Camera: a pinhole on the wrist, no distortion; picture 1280 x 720 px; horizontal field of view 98.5 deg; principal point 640.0 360.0 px. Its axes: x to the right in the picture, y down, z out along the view. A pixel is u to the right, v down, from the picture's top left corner.
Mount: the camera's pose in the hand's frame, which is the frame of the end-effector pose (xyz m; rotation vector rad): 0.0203 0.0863 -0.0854 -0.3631 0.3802 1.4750
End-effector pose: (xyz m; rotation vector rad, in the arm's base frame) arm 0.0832 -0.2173 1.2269 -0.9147 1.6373 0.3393
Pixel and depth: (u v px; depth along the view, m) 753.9 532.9 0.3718
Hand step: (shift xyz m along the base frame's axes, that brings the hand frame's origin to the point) -0.0905 0.3851 -0.0671
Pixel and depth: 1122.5 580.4 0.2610
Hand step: -0.2673 0.3216 -0.0565
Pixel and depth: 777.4 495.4 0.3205
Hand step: -0.1073 0.3252 -0.0818
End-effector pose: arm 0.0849 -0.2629 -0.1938 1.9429 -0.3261 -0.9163
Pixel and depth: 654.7 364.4 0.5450
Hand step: -0.2107 -0.4528 0.1655
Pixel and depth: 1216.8 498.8 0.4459
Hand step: -0.0068 -0.4090 0.5923
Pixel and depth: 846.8 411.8 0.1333
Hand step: 0.0291 -0.1165 0.1516
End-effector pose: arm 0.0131 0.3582 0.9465 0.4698 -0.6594 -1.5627
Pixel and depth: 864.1 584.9 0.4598
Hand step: 0.2194 0.1642 0.4765
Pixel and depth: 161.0 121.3 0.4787
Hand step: -0.4244 -0.1407 0.3672
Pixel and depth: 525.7 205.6 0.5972
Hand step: -0.1655 -0.1316 0.5510
